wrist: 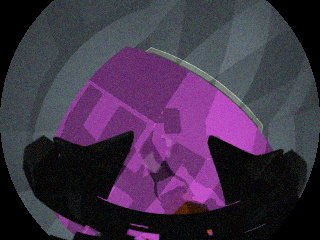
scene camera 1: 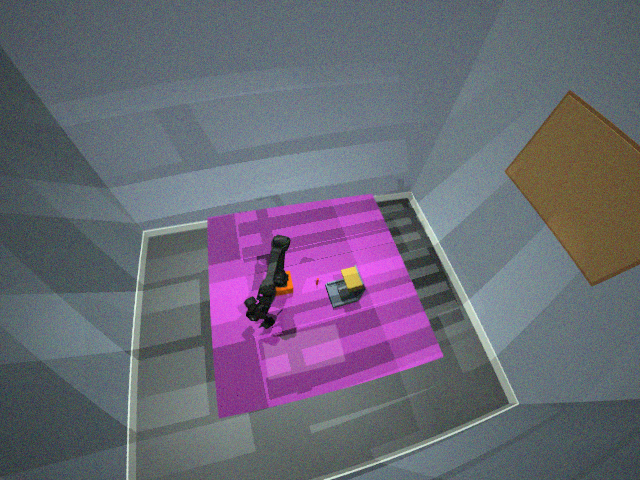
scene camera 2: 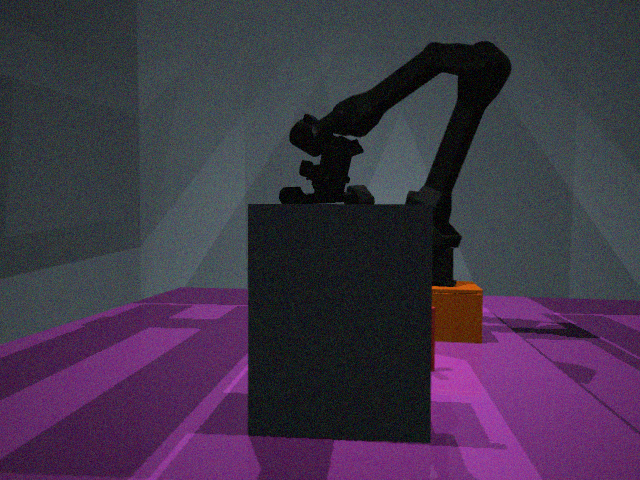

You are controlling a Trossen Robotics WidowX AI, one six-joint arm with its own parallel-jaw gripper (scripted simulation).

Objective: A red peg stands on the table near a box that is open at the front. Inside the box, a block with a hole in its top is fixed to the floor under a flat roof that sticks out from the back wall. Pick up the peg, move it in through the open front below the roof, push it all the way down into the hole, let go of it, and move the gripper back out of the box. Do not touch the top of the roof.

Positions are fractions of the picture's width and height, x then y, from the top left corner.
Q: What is my gripper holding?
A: Nothing.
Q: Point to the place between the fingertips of my gripper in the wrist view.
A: At 0.54, 0.57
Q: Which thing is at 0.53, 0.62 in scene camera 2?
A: A dark back wall.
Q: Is my gripper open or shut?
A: Open.
